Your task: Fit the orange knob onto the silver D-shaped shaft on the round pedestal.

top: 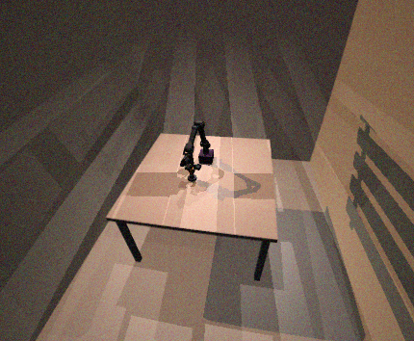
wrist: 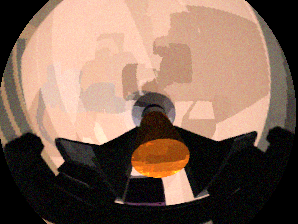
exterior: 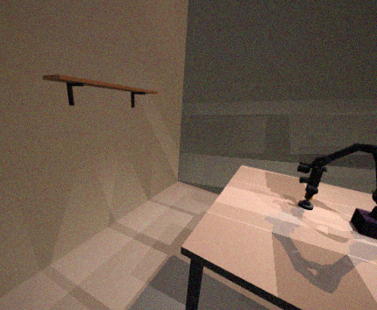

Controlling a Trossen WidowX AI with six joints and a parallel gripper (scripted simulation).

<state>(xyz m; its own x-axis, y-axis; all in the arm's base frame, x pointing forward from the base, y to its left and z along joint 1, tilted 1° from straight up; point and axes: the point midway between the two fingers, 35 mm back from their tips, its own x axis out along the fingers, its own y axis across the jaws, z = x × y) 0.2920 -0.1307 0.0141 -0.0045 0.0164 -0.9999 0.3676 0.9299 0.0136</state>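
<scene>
Right now the orange knob is 3 cm above my gripper tip. Also, from my gripper tip: round dark pedestal (4 cm below).
</scene>
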